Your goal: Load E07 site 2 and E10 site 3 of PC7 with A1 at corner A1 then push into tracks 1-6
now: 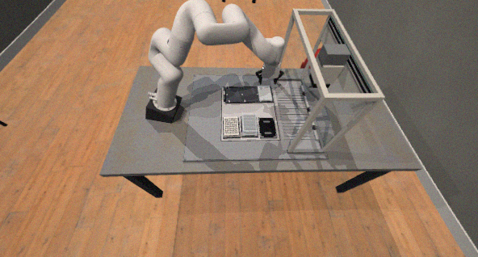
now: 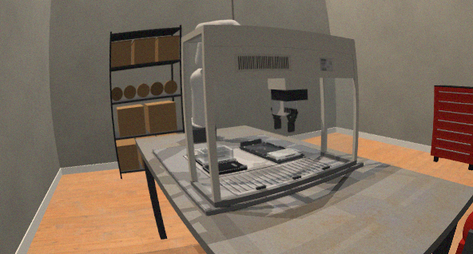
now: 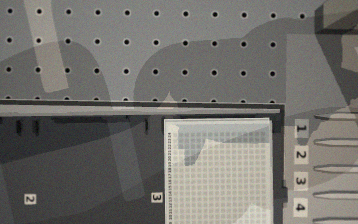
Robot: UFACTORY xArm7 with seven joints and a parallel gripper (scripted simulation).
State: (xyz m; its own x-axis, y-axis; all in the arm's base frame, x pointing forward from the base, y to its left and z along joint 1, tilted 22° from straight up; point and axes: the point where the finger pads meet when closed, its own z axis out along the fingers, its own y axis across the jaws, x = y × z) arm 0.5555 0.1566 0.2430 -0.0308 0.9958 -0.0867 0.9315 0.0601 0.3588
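My hand is 120 mm past the deep-well block E07, 250 mm to the left of it and 90 mm above it. Round my hand: nest: 10 mm behind, 260 mm to the right, 120 mm below; then dark plate carrier PC7: 110 mm behind, 110 mm below; then frame post: 290 mm ahead, 420 mm to the right, 120 mm above.
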